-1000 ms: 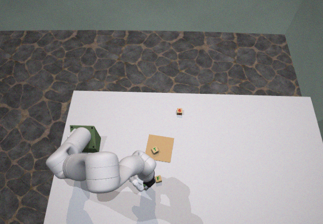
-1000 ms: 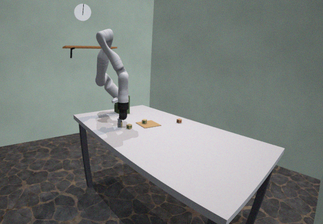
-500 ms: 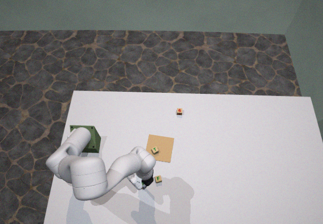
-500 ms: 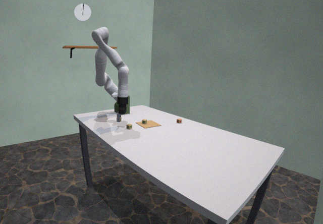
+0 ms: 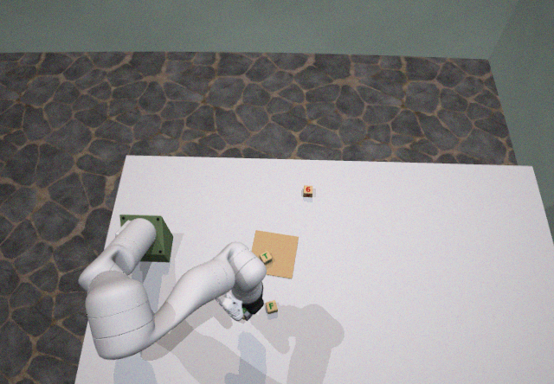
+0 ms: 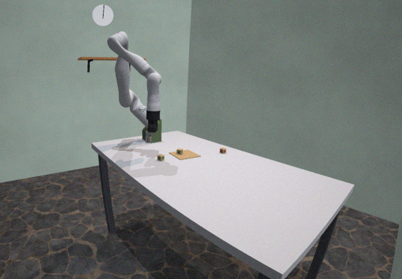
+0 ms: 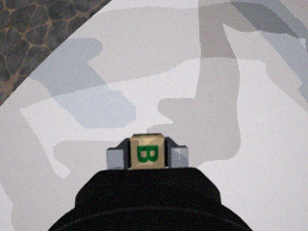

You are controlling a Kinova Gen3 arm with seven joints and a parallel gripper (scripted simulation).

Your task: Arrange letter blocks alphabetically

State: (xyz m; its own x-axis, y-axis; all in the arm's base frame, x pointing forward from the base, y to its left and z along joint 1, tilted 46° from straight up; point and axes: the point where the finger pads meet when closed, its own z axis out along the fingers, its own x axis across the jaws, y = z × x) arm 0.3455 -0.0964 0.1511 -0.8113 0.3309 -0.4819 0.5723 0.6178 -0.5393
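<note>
Right now my hand is 210 mm to the right of the tan mat, 110 mm above it and 40 mm short of it. The rest, counted from my hand: 6 block 450 mm to the left, 120 mm ahead, 100 mm below; then B block right at my hand; then F block 100 mm below, 70 mm ahead, 50 mm to the left.
</note>
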